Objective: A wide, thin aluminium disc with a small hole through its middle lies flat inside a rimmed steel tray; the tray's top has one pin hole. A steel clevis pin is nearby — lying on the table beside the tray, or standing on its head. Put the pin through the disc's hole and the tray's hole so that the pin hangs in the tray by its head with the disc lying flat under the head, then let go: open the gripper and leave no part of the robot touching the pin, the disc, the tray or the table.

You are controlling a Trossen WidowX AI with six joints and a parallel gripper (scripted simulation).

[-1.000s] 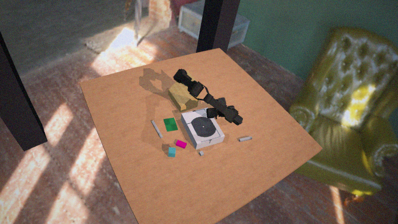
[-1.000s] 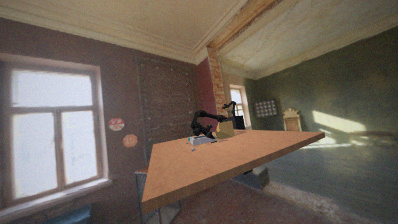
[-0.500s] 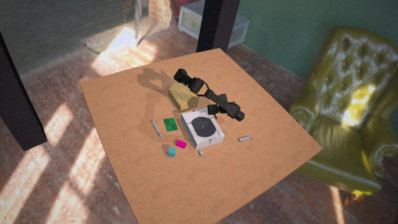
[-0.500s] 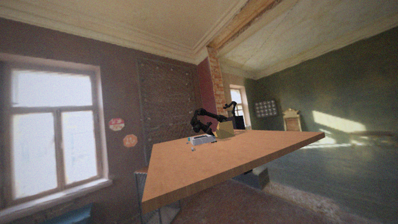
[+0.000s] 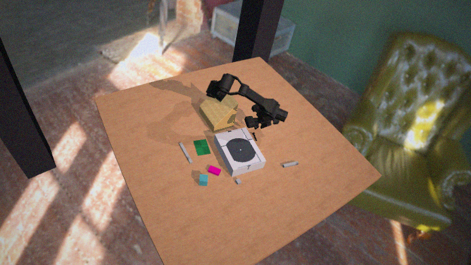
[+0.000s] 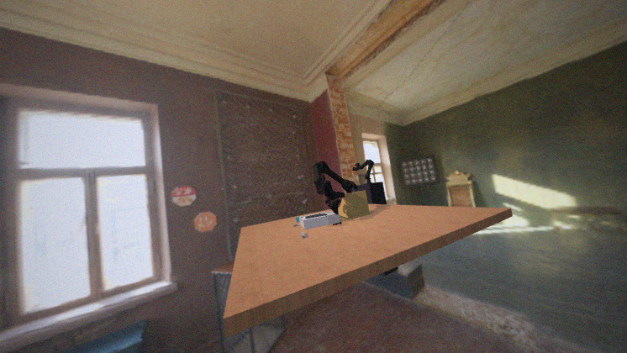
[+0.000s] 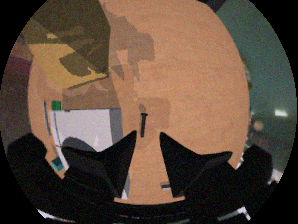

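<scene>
Now: the dark clevis pin 1 cm to the right of my gripper tip and 6 cm below it. From my gripper tip the other things lie so: green tile: 9 cm behind, 31 cm to the right, 7 cm below; then dark grey disc: 6 cm ahead, 17 cm to the right, 1 cm below; then rimmed tray: 5 cm ahead, 17 cm to the right, 2 cm below.
</scene>
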